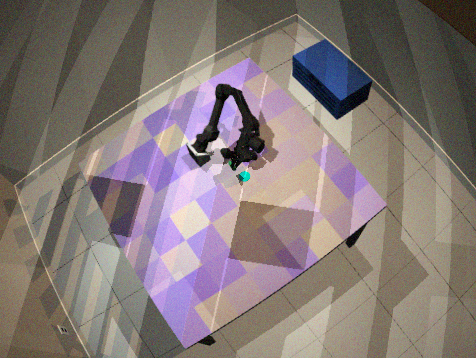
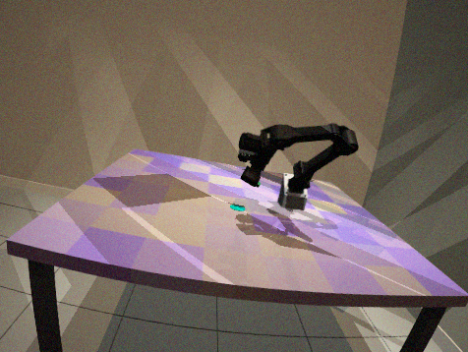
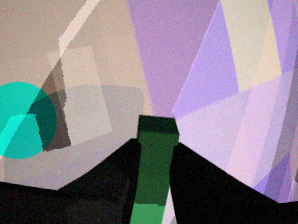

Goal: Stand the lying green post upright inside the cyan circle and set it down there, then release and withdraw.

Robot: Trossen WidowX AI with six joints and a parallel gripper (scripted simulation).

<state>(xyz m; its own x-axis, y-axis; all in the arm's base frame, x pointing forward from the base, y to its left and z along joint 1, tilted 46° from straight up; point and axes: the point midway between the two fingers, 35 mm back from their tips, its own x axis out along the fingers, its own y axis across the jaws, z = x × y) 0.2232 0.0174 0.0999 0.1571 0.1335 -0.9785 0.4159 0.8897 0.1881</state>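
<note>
The cyan circle lies 3 cm ahead of my gripper tip, 4 cm to the left of it and 11 cm below it. Round my gripper tip: green post 2 cm behind, 1 cm below.
</note>
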